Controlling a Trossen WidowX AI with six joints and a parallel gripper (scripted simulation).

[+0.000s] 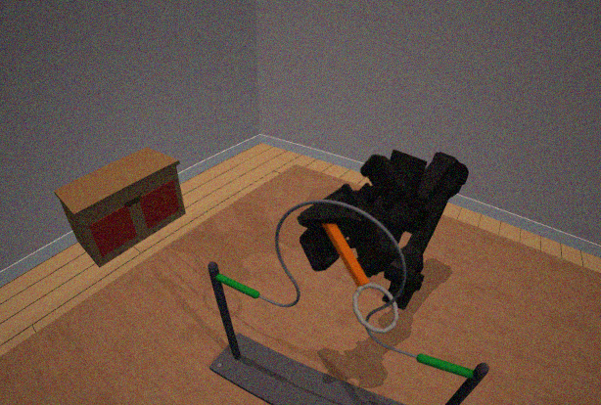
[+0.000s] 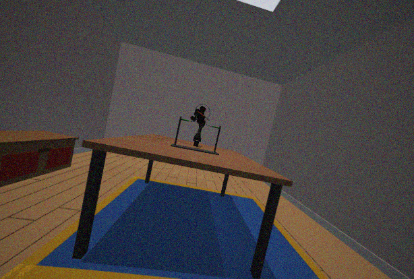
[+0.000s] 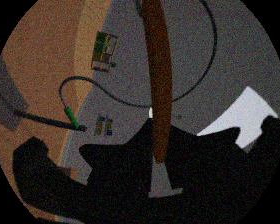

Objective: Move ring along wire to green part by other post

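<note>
My gripper tip is now 80 mm to the right of the ring with orange handle and 50 mm above it.
</note>
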